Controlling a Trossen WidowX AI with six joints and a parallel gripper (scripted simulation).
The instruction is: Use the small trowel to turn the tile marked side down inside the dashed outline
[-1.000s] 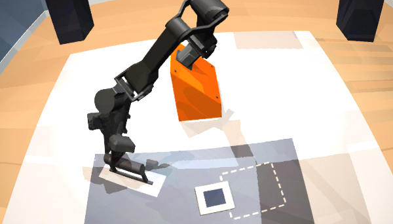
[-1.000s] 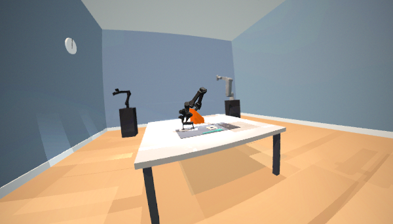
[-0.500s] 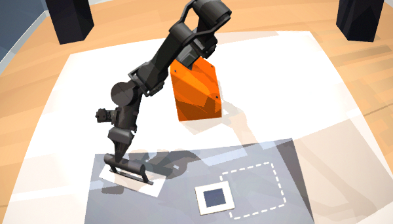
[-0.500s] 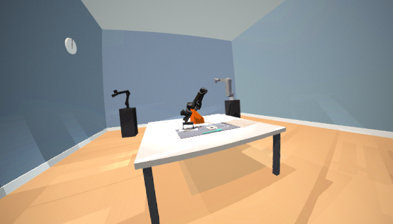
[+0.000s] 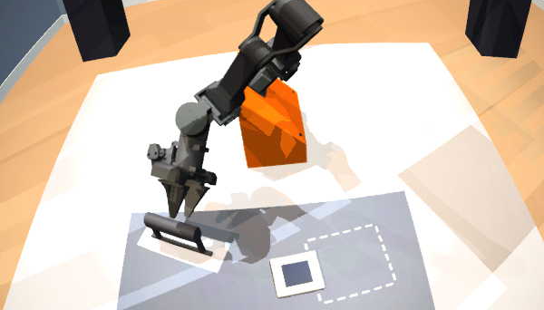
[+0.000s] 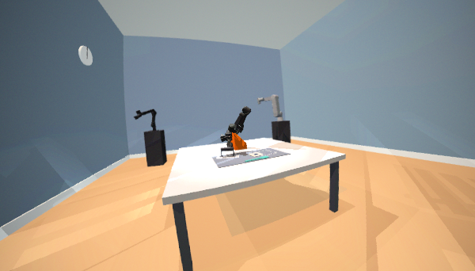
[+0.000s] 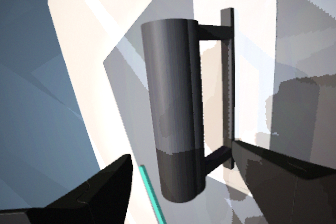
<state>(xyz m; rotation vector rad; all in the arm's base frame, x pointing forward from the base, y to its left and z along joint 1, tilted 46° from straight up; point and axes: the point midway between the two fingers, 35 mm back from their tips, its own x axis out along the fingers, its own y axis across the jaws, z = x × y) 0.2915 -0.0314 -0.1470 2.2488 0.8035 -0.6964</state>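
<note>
The trowel is 5 cm below my gripper tip and 2 cm ahead of it. From my gripper tip the other things lie so: white tile (23 cm to the left, 8 cm below, 8 cm ahead); then mat (17 cm to the left, 11 cm below, 8 cm ahead).
</note>
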